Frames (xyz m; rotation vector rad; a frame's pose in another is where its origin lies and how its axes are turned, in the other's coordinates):
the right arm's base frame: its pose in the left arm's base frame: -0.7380 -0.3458 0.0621 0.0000 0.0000 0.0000
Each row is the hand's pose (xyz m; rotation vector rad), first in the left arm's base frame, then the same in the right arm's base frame.
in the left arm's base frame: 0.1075 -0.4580 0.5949 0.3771 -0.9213 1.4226
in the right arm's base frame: 0.8455 -0.1122 0.5328 0.3771 -0.9213 1.4226
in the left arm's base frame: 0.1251 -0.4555 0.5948 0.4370 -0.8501 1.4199
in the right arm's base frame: 0.8631 -0.1097 0.5327 0.4370 -0.8501 1.4199
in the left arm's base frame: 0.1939 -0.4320 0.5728 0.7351 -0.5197 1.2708
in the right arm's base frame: 0.9319 -0.0862 0.5107 0.7351 -0.5197 1.2708
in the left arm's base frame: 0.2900 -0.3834 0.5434 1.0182 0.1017 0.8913
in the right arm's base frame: 1.0280 -0.0376 0.4813 1.0182 0.1017 0.8913
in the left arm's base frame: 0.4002 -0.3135 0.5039 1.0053 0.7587 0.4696
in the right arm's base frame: 1.1382 0.0323 0.4418 1.0053 0.7587 0.4696
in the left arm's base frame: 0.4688 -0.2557 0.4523 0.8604 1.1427 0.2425
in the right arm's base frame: 1.2068 0.0901 0.3902 0.8604 1.1427 0.2425
